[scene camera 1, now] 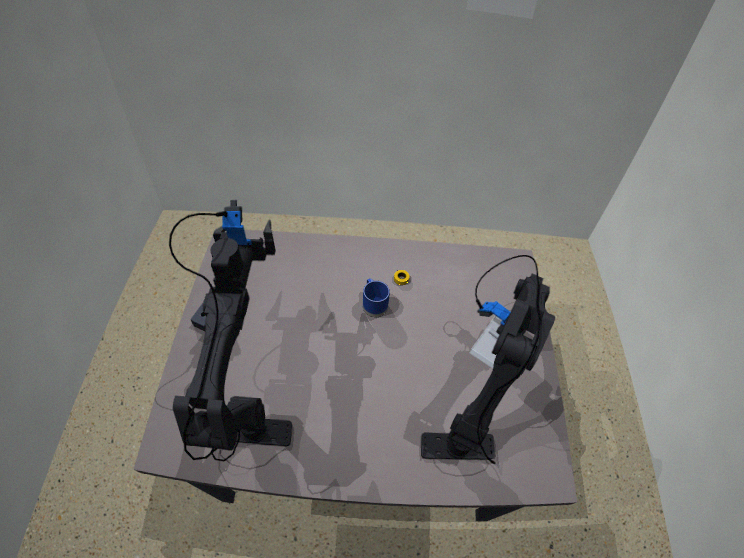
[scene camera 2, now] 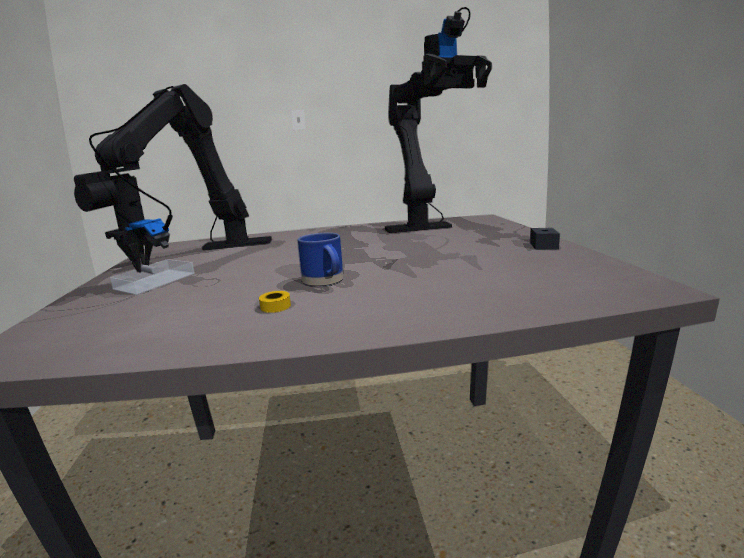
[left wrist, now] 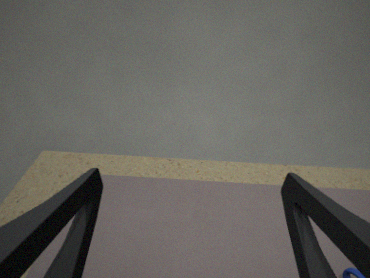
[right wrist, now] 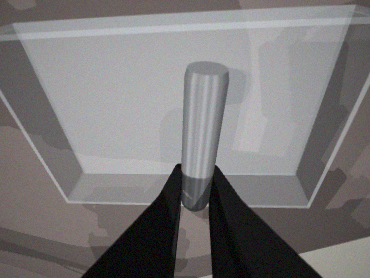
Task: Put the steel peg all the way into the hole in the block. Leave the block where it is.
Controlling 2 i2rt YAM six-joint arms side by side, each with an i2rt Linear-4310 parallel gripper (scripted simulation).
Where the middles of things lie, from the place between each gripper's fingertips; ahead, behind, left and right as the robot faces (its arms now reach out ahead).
The clear tray (scene camera 2: 132, 282) is 10 mm ahead of my right hand (scene camera 2: 142, 271), 20 mm to the left of it and 30 mm below it. Round my right hand: blue mug (scene camera 2: 317, 269): 120 mm ahead, 400 mm to the left, 10 mm above.
The blue mug is 360 mm below my left hand (scene camera 2: 469, 64), 320 mm to the right of it and 60 mm ahead of it. Round my left hand: clear tray: 700 mm to the right, 390 mm below, 60 mm behind.
